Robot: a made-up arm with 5 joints. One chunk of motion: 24 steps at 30 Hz.
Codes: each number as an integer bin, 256 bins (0 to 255) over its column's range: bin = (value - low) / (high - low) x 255, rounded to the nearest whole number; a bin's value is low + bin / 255 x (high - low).
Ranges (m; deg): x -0.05..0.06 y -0.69..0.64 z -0.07..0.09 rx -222..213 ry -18..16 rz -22..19
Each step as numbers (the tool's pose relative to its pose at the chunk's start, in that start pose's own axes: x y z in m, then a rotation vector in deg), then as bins.
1 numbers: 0.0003 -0.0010 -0.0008 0.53 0.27 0.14
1 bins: 117 132 110 130 137 138
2 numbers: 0.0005 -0.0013 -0.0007 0.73 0.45 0.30
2 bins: 117 132 110 131 138 139
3 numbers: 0.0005 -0.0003 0.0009 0.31 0.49 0.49
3 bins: 117 132 113 130 139 140
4 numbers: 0.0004 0.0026 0.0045 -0.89 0.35 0.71
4 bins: 117 133 119 130 138 141
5 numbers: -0.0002 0.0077 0.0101 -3.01 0.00 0.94
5 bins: 115 134 128 128 135 143
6 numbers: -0.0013 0.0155 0.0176 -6.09 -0.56 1.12
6 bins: 113 135 140 127 131 144
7 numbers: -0.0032 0.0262 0.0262 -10.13 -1.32 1.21
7 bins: 108 137 153 124 125 144
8 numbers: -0.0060 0.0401 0.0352 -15.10 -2.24 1.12
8 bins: 102 140 168 121 118 144
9 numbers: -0.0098 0.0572 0.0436 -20.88 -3.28 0.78
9 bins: 93 143 181 118 110 142
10 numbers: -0.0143 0.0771 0.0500 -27.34 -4.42 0.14
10 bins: 83 147 191 114 102 138
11 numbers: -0.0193 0.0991 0.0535 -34.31 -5.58 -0.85
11 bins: 71 151 197 110 93 132
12 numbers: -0.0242 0.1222 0.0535 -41.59 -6.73 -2.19
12 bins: 60 156 197 106 85 123
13 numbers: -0.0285 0.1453 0.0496 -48.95 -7.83 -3.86
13 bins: 50 160 191 101 76 113
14 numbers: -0.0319 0.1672 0.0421 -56.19 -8.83 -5.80
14 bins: 42 164 179 97 69 101
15 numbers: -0.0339 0.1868 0.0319 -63.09 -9.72 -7.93
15 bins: 37 168 162 93 62 88
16 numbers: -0.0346 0.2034 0.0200 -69.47 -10.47 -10.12
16 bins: 36 171 143 89 56 74
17 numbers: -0.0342 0.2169 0.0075 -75.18 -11.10 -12.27
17 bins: 37 174 124 86 52 61
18 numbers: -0.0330 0.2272 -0.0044 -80.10 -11.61 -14.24
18 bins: 39 176 105 83 48 48
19 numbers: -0.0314 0.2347 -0.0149 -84.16 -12.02 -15.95
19 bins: 43 177 88 81 45 38
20 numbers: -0.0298 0.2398 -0.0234 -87.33 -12.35 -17.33
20 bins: 47 178 74 79 42 29
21 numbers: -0.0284 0.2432 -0.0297 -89.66 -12.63 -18.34
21 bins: 50 179 64 78 40 23
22 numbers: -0.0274 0.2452 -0.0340 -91.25 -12.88 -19.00
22 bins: 52 179 57 77 38 19
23 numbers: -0.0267 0.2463 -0.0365 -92.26 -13.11 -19.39
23 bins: 54 180 53 76 37 16
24 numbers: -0.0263 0.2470 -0.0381 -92.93 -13.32 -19.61
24 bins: 55 180 51 76 35 15
